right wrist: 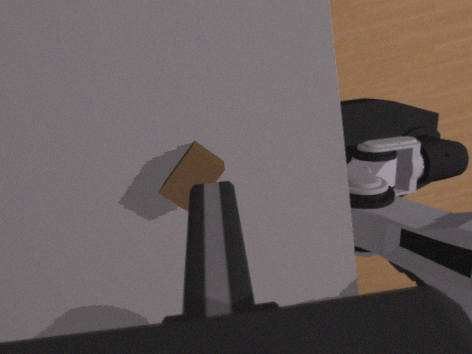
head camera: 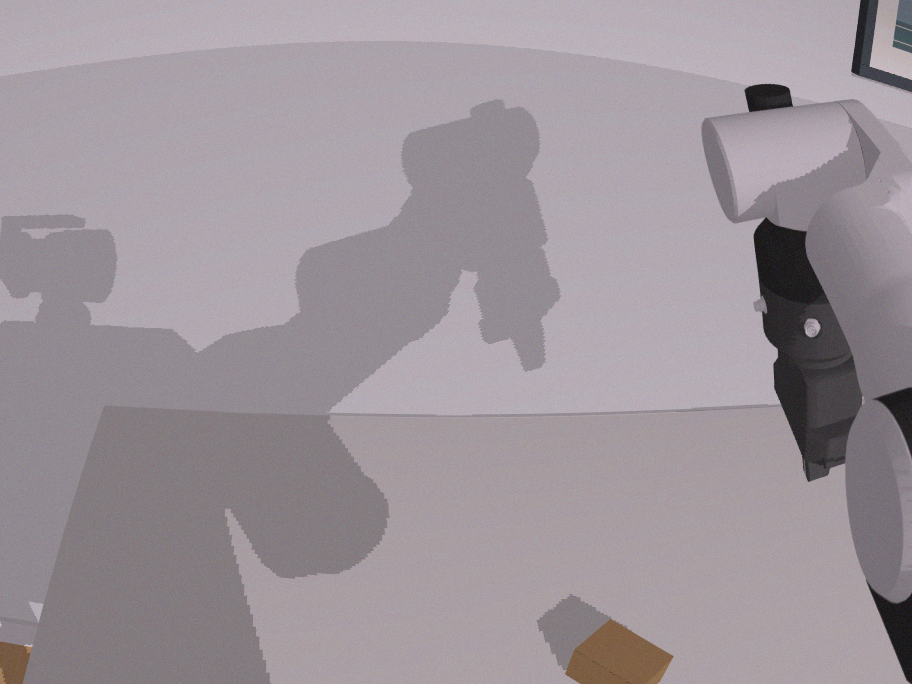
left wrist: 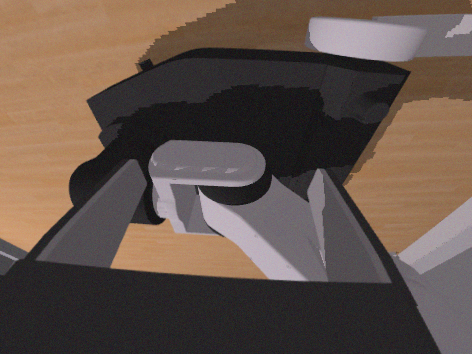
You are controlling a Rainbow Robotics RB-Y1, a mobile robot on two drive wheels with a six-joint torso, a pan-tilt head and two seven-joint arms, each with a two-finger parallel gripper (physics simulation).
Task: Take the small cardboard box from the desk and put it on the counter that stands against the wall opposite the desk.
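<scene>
The small cardboard box sits on the white desk. It shows at the bottom of the head view, partly cut off by the frame's edge. My right gripper is shut and empty, raised above the desk. In the right wrist view its closed fingertips overlap the near corner of the box, with desk surface around them. My left gripper is open and empty, with my own base and the wooden floor showing beyond its fingers. The counter does not show in these views.
A wall rises behind the desk's far edge, with my shadow on it. A framed picture hangs at the upper right. The wooden floor lies past the desk's edge, beside my base. A brown floor corner shows at the head view's bottom left.
</scene>
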